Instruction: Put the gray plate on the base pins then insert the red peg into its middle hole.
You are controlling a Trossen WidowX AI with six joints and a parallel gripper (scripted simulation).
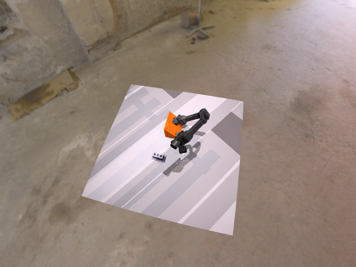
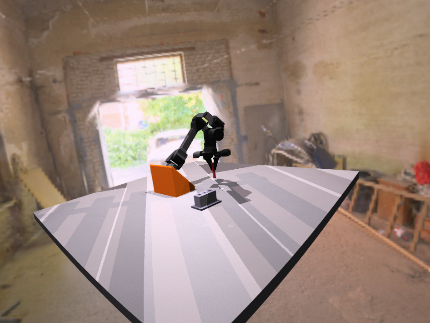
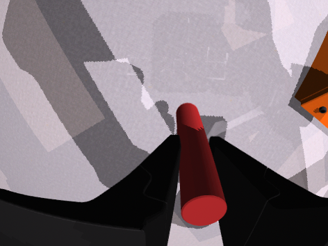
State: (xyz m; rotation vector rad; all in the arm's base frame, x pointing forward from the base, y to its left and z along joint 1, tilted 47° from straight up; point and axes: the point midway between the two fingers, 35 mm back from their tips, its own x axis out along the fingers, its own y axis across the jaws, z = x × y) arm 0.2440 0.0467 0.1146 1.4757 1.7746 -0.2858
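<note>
Now: the gray plate 190 mm to the right of my gripper tip, 110 mm ahead of it and 60 mm below it. The rest, counted from my gripper tip: red peg: right at my gripper tip; base: 180 mm to the right, 110 mm ahead, 100 mm below.
</note>
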